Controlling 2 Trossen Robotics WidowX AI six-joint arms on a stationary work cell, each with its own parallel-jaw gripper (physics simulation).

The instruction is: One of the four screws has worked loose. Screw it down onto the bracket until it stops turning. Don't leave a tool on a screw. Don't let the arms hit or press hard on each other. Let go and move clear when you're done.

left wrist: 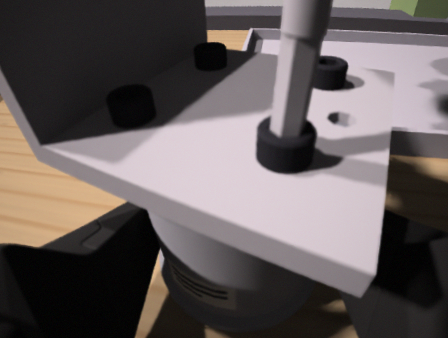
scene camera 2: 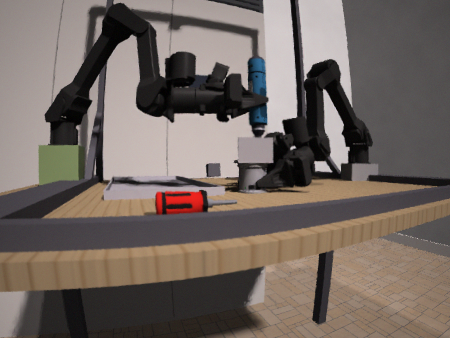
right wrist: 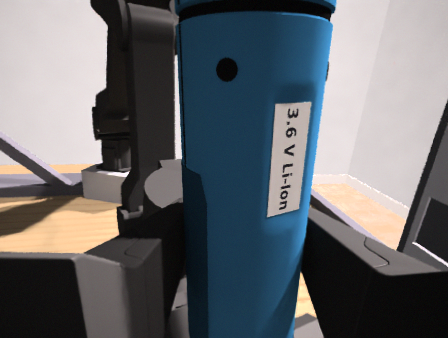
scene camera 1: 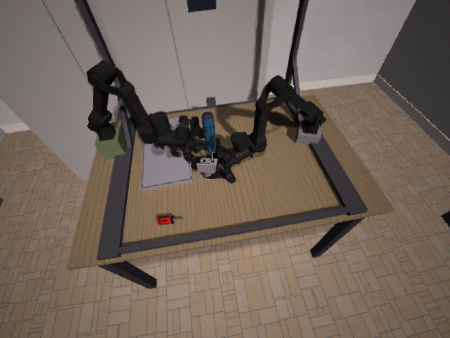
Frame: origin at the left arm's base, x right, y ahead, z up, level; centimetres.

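Where they show: left gripper, between the fingertips: (scene camera 2: 247, 184) (scene camera 1: 205, 173); right gripper, between the fingertips: (scene camera 2: 265, 102) (right wrist: 240, 210) (scene camera 1: 214, 138); left arm's base, origin of its link: (scene camera 2: 358, 163) (right wrist: 120, 165) (scene camera 1: 310, 128); right arm's base, origin of its link: (scene camera 1: 107, 135).
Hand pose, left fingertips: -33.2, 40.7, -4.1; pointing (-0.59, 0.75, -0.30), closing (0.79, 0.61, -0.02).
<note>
Each offset is from my left fingertips to the centre of the thing, as dx, dy, dz.
The blue electric screwdriver @(+3.6, -2.6, +17.0) (scene camera 1: 208, 126) (scene camera 2: 257, 82) (right wrist: 235, 150) stands upright over the light grey bracket @(+0.9, -1.1, +6.7) (scene camera 1: 206, 166) (scene camera 2: 255, 150) (left wrist: 200, 145). My right gripper (scene camera 2: 260, 101) (right wrist: 240, 210) is shut on its body. In the left wrist view its bit @(+3.0, -2.6, +6.1) (left wrist: 295, 85) reaches into the socket of the nearest black screw @(+2.9, -2.6, +4.6) (left wrist: 286, 150), whose head sits at the plate. Three other black screws @(-0.6, -3.2, +4.6) (left wrist: 131, 106) @(-1.1, +0.3, +4.6) (left wrist: 210, 56) @(+2.4, +0.9, +4.6) (left wrist: 332, 74) stand in the bracket. My left gripper (scene camera 2: 255, 181) (left wrist: 236, 195) is shut on the round grey base @(+0.9, -1.1, +1.5) (scene camera 2: 250, 175) (left wrist: 230, 287) under the bracket.
A shallow grey tray @(+9.2, +23.7, -0.9) (scene camera 1: 165, 182) (scene camera 2: 117, 192) lies left of the bracket in the scene views. A red screwdriver @(-23.5, +6.0, -0.2) (scene camera 1: 165, 220) (scene camera 2: 180, 202) lies near the table's front edge. The right gripper is above the left one, with the arms close together at the bracket.
</note>
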